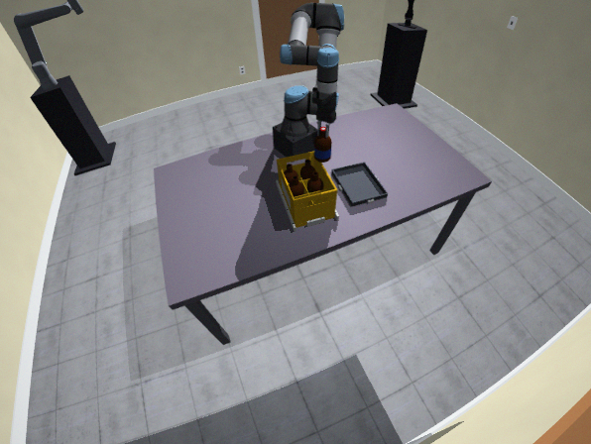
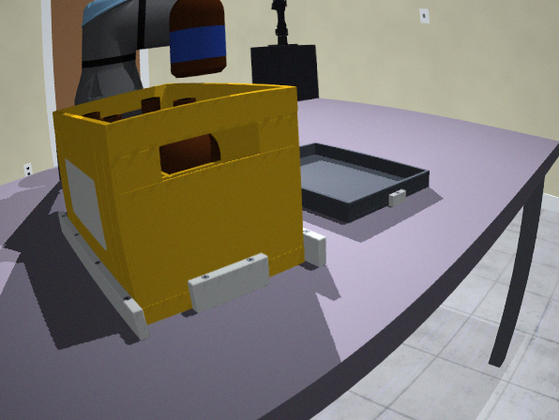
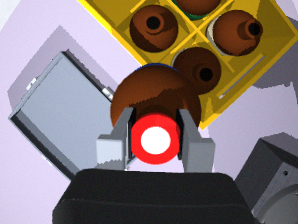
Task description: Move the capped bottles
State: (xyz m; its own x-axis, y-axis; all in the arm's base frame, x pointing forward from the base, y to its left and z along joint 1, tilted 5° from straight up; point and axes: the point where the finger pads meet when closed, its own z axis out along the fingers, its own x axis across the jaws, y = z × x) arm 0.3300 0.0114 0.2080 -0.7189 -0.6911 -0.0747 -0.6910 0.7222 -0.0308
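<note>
Now: the dark tray 31 cm below my hand, 18 cm to the left of it and 4 cm ahead of it. From my hand the other things lie so: yellow crate 24 cm below, 10 cm to the right, 6 cm ahead.
</note>
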